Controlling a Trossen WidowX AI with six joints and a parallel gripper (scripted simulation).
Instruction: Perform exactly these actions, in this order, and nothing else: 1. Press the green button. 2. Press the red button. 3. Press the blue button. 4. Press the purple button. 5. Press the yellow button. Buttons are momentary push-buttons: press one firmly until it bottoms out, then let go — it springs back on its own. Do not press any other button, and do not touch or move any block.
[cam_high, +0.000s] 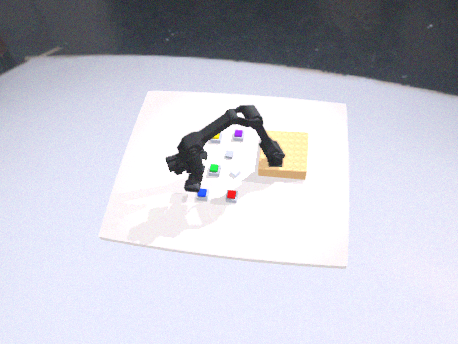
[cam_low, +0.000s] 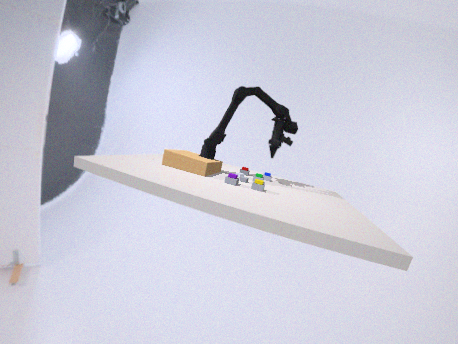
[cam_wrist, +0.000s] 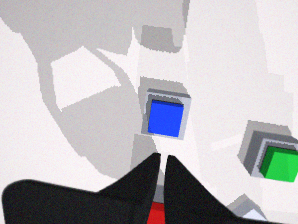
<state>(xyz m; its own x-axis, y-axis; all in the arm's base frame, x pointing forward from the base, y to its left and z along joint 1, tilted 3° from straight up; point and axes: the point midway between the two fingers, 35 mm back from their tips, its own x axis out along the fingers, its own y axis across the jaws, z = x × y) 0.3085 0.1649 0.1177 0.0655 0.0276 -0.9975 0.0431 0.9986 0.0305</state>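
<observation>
The purple button lies 340 mm to the right of my gripper tip, 130 mm behind it and 90 mm below it. From my gripper tip the other things lie so: green button (130 mm to the right, 90 mm below, 40 mm behind); red button (130 mm behind, 90 mm below); blue button (90 mm below).
</observation>
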